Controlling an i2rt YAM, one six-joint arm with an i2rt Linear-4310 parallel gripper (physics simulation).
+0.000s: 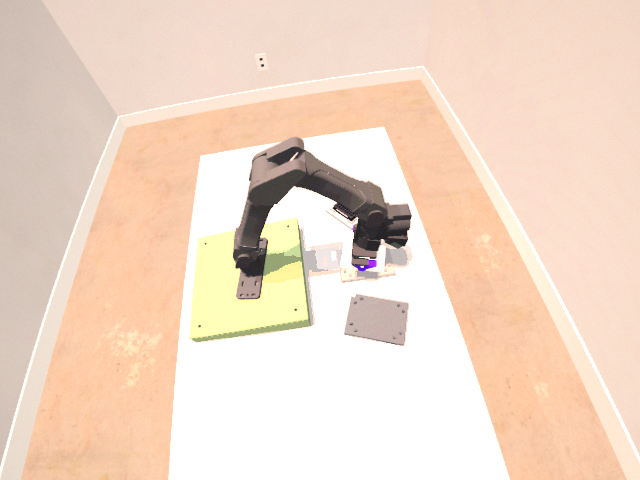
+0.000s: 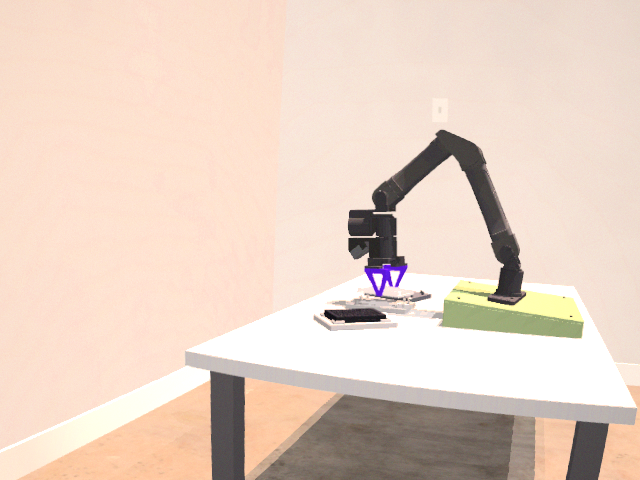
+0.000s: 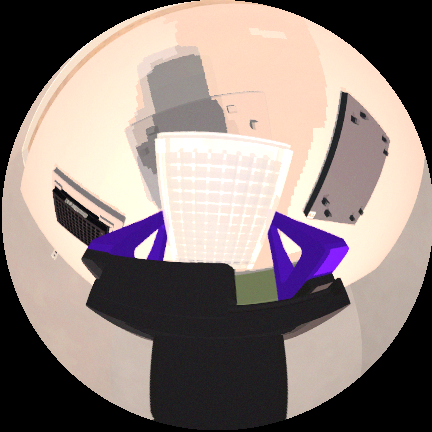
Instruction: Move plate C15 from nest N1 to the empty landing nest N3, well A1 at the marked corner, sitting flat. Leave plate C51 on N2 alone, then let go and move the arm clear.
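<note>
My gripper (image 1: 364, 265) (image 2: 388, 290) (image 3: 217, 214) is shut on a white gridded plate (image 2: 402, 293) (image 3: 225, 190), taken as C15, gripped by its two long sides. The plate looks about level and is low over the pale middle nest (image 1: 351, 275) (image 2: 398, 308) (image 3: 245, 102), taken as N3. Contact with the nest cannot be made out. The black plate (image 1: 345, 211) (image 2: 355, 314) (image 3: 80, 215), taken as C51, sits on its white nest (image 2: 361, 325) (image 3: 90, 196), N2. The dark grey nest (image 1: 377, 319) (image 2: 421, 296) (image 3: 350, 170), taken as N1, is empty. Well A1 and the marked corner cannot be read.
The arm's base stands on a yellow-green block (image 1: 217, 289) (image 2: 511, 320) beside the nests. The dark grey nest and the black plate's nest lie on opposite sides of the middle nest. All stand on the white table (image 1: 320, 403) (image 2: 413, 372).
</note>
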